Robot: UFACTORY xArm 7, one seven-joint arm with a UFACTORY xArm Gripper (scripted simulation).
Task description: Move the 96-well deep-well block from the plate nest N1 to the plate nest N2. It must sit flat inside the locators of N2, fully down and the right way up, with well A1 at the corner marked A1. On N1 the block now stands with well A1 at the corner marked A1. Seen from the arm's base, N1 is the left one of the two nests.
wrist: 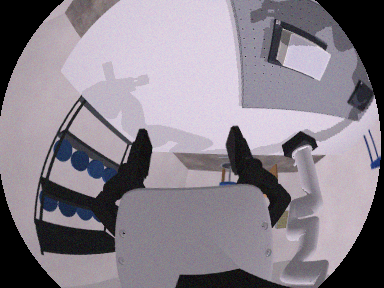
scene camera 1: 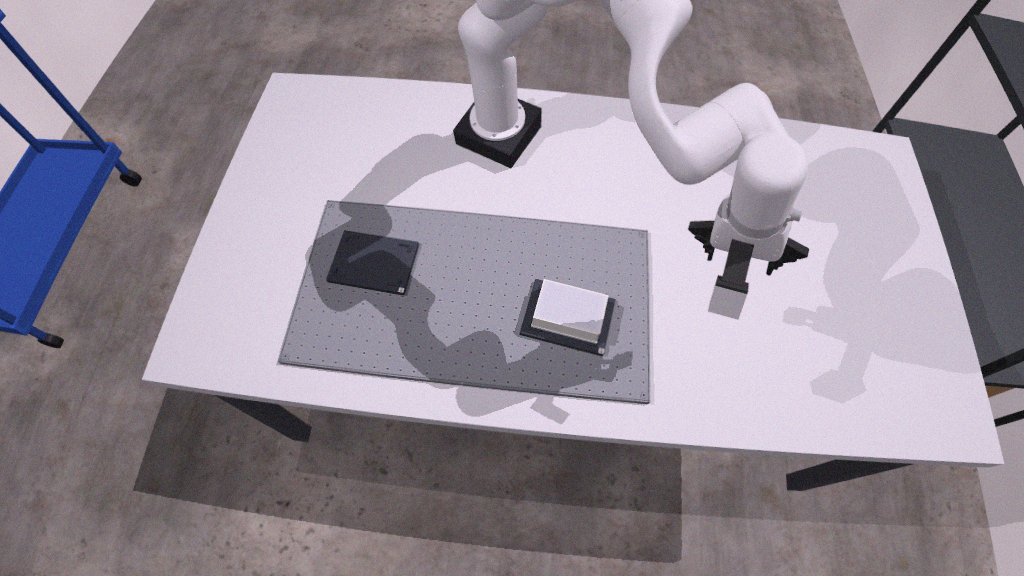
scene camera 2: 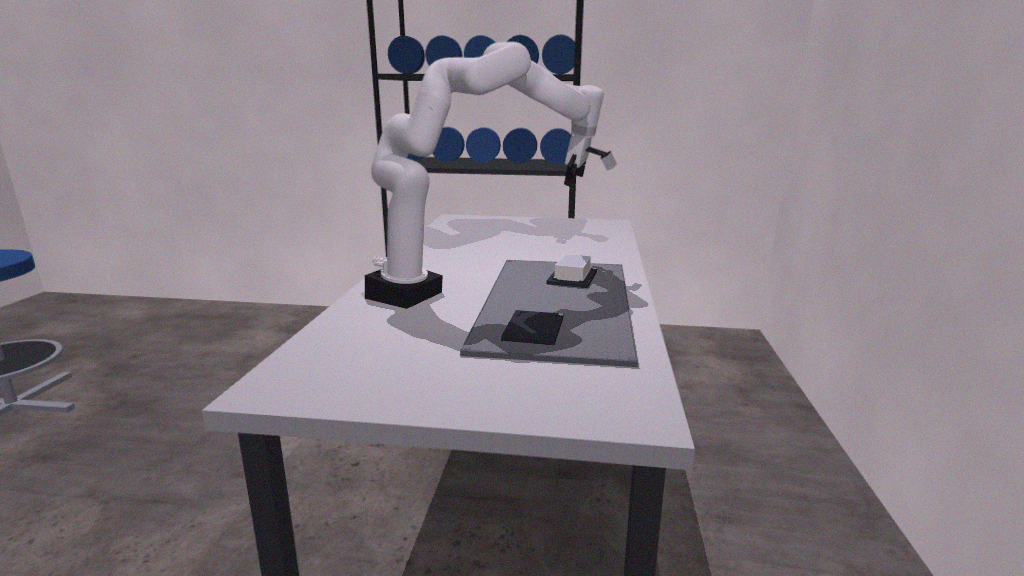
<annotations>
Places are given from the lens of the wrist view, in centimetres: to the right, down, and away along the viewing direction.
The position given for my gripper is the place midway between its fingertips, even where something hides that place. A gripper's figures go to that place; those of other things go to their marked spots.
my gripper (wrist: pixel 189 136): 0, -1, 13
white deep-well block (wrist: pixel 295 52): 22, -19, 13
</annotations>
